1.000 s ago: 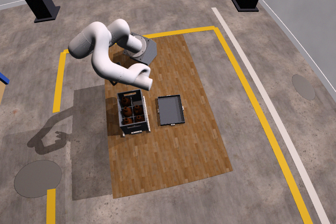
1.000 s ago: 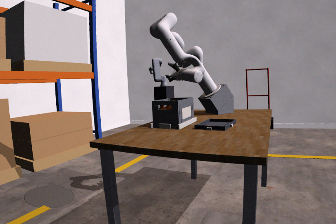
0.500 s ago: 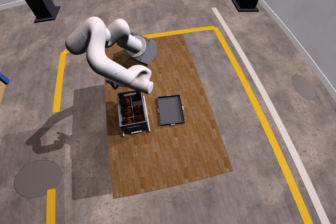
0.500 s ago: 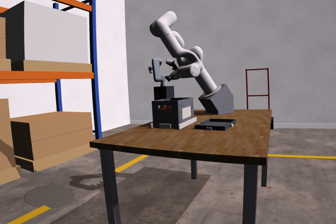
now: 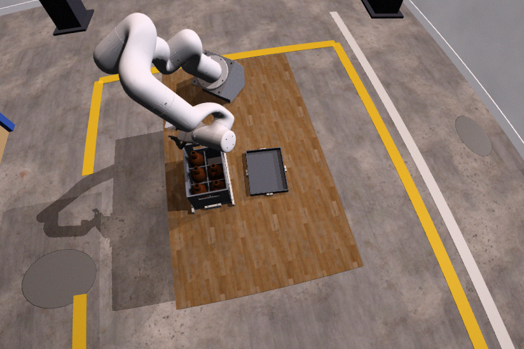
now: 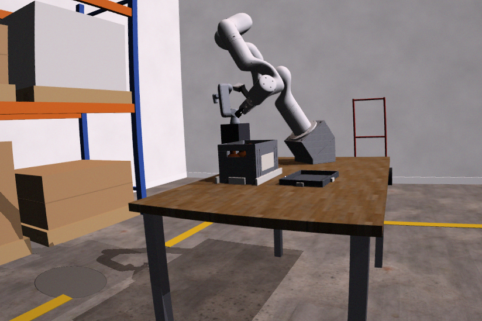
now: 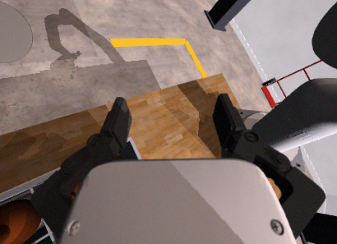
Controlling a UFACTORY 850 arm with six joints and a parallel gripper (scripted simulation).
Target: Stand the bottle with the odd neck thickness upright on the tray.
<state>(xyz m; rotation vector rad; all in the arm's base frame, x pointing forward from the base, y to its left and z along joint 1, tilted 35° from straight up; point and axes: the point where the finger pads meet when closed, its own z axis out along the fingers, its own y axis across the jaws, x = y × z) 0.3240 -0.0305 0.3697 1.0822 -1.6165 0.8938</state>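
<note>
The grey divided crate is 12 cm ahead of my hand, 10 cm to the left of it and 25 cm below it. From my hand the other things lie so: bottle 21 cm ahead, 6 cm to the left, 24 cm below; then grey tray 10 cm ahead, 39 cm to the left, 32 cm below.
</note>
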